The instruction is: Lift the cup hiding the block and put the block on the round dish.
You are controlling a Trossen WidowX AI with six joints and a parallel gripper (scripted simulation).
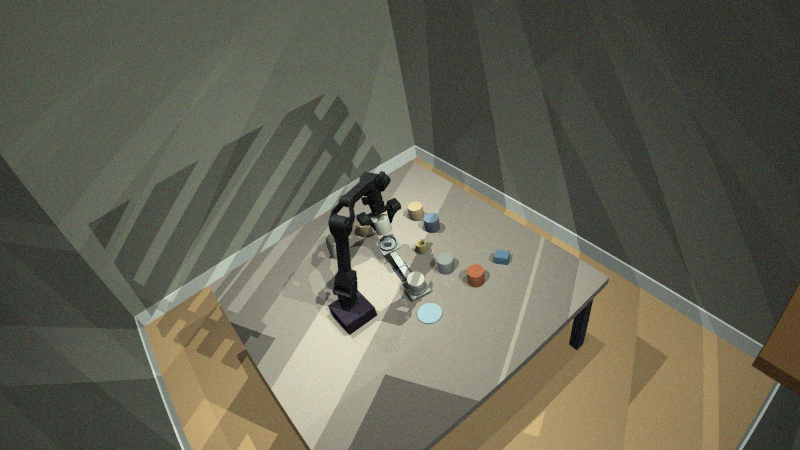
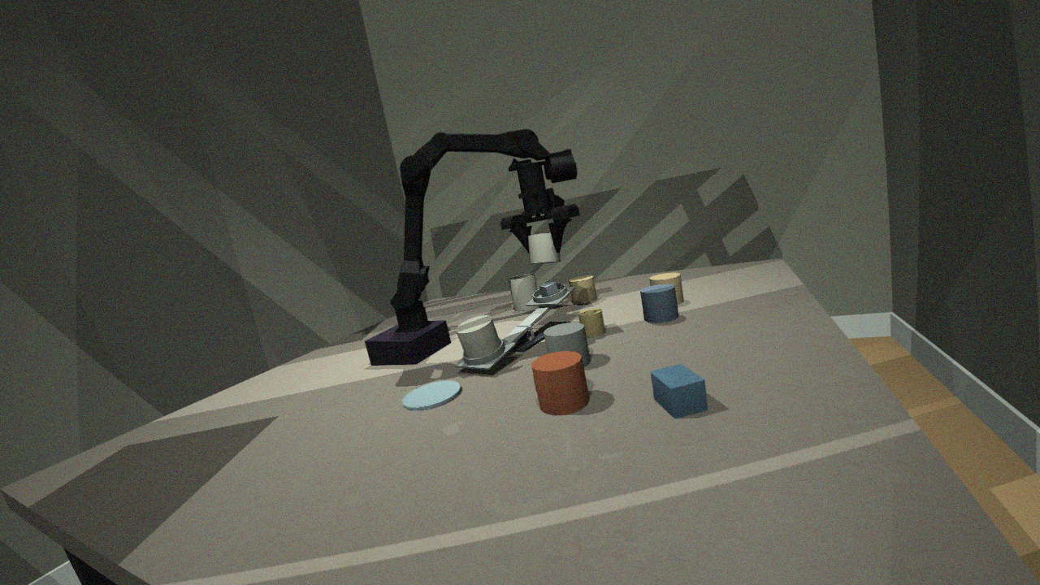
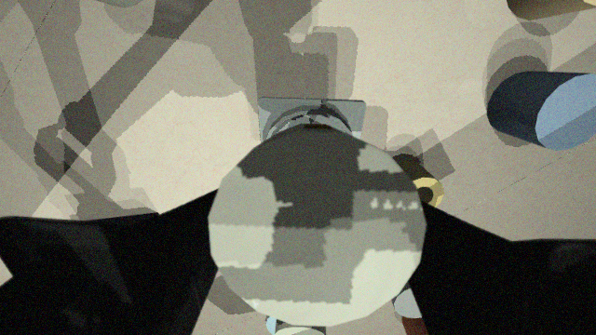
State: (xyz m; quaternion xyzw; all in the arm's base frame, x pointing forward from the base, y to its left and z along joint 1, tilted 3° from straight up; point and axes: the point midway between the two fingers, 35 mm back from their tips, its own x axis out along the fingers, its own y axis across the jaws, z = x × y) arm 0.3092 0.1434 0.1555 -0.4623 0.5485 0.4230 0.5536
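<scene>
My gripper tip is 2 cm to the right of the pale cup and 1 cm below it. From my gripper tip the other things lie so: grey block 1 cm to the right, 8 cm below; then yellow ring 11 cm ahead, 10 cm to the right, 15 cm below; then balance 3 cm behind, 13 cm to the right, 13 cm below.
</scene>
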